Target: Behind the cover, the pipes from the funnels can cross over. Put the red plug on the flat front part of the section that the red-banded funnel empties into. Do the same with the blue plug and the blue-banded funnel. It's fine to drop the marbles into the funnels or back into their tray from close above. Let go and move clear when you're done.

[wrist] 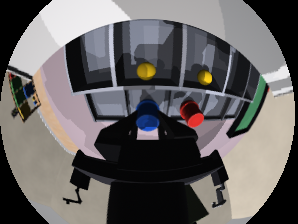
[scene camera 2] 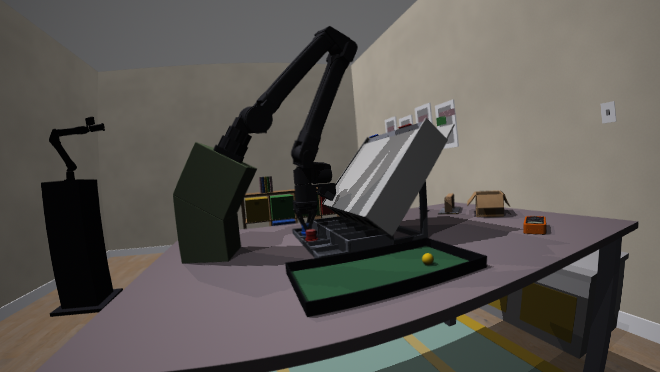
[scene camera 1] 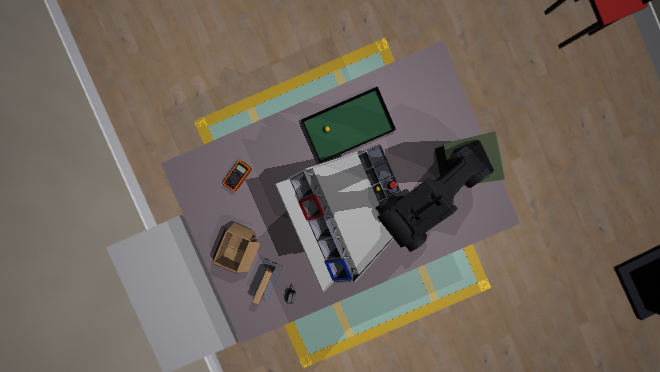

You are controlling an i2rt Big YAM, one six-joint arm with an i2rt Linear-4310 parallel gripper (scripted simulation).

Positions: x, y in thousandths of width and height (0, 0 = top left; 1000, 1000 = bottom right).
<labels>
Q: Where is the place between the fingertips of my gripper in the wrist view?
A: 495, 507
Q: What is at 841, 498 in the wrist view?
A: A green marble tray.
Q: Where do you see a green marble tray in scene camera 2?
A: At 552, 738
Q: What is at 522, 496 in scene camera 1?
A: A sloped grey cover.
</labels>
